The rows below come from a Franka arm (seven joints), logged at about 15 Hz.
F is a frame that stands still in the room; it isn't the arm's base.
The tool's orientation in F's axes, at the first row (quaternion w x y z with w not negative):
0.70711 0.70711 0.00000 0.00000
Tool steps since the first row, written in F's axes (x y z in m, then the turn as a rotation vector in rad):
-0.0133 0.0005 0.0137 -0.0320 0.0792 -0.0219
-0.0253 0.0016 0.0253 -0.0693 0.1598 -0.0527
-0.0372 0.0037 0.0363 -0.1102 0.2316 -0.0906
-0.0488 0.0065 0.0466 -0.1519 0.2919 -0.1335
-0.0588 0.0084 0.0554 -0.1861 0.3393 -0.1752
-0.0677 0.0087 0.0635 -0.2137 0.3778 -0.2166
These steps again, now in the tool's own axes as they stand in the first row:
-0.0133 0.0137 -0.0005 -0.0320 -0.0219 -0.0792
-0.0253 0.0253 -0.0016 -0.0693 -0.0527 -0.1598
-0.0372 0.0363 -0.0037 -0.1102 -0.0906 -0.2316
-0.0488 0.0466 -0.0065 -0.1519 -0.1335 -0.2919
-0.0588 0.0554 -0.0084 -0.1861 -0.1752 -0.3393
-0.0677 0.0635 -0.0087 -0.2137 -0.2166 -0.3778

